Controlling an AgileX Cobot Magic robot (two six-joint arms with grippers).
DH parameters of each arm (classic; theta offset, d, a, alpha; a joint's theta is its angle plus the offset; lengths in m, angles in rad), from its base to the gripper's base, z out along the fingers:
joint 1: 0 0.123 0 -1.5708
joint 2: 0.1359 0 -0.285 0
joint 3: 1.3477 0 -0.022 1.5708
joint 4: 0 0.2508 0 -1.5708
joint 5: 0 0 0.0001 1.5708
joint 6: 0 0.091 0 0
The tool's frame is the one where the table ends.
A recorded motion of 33 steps. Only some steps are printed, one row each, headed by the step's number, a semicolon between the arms.
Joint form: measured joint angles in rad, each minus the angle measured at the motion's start. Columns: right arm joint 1, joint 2, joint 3, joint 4, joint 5, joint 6; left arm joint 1, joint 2, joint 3, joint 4, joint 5, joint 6.
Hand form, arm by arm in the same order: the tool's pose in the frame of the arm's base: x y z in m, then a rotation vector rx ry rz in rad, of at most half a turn. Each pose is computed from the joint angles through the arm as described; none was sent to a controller.
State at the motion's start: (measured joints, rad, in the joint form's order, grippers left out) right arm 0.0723 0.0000 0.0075 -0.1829 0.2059 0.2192; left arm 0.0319 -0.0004 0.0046 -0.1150 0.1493 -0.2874
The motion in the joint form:
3: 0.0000 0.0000 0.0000 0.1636 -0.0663 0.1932; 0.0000 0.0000 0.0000 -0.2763 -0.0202 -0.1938
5: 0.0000 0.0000 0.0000 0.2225 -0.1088 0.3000; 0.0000 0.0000 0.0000 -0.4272 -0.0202 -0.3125
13: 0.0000 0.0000 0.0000 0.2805 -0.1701 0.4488; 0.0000 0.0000 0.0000 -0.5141 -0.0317 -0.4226
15: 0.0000 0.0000 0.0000 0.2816 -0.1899 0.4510; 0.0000 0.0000 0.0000 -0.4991 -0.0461 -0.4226
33: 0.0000 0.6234 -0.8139 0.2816 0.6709 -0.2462; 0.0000 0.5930 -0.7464 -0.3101 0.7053 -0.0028
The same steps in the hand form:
3: 0.0566 0.0039 0.1980 0.2645 1.6210 0.3547; 0.0567 -0.0027 0.2008 -0.6837 1.5025 -0.6842
5: 0.0567 0.0045 0.2018 0.3847 1.5634 0.4939; 0.0566 -0.0043 0.2016 -0.8797 1.4258 -0.9031
13: 0.0566 0.0044 0.2074 0.5289 1.4726 0.6676; 0.0567 -0.0045 0.2030 -1.0216 1.3446 -1.0579
15: 0.0565 0.0042 0.2092 0.5260 1.4525 0.6734; 0.0567 -0.0037 0.2040 -1.0090 1.3353 -1.0438
33: 0.1030 0.0144 0.3557 -0.0825 2.1751 0.1444; 0.0995 -0.0252 0.3460 -0.4736 2.1310 -0.6546

